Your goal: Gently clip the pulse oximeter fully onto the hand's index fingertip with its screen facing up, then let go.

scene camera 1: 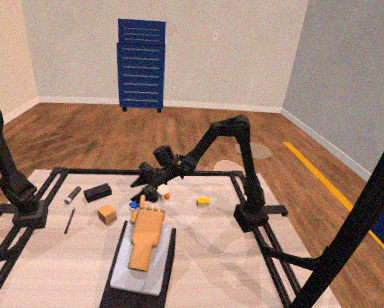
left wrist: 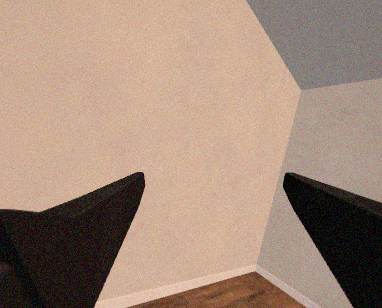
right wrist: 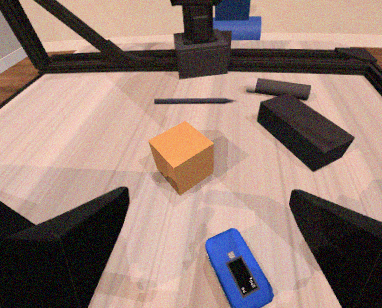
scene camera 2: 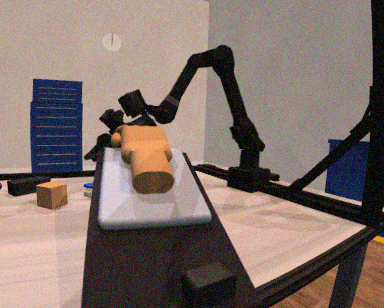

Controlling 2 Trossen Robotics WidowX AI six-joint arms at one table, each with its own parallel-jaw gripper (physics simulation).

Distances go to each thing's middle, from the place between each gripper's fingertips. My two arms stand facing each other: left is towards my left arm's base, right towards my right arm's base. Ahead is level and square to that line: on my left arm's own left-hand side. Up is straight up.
Right now my right hand is 20 mm short of the blue pulse oximeter [right wrist: 235, 269], 20 mm to the left of it and 80 mm above it. Also, from my right hand: orange cube [scene camera 2: 51, 195]: 40 mm behind, 90 mm to the left, 80 mm below.
My left hand is 70 cm above the orange cube, 69 cm to the left of it and 12 cm past it. Round my left hand: blue pulse oximeter (80 cm to the right, 71 cm below, 6 cm behind).
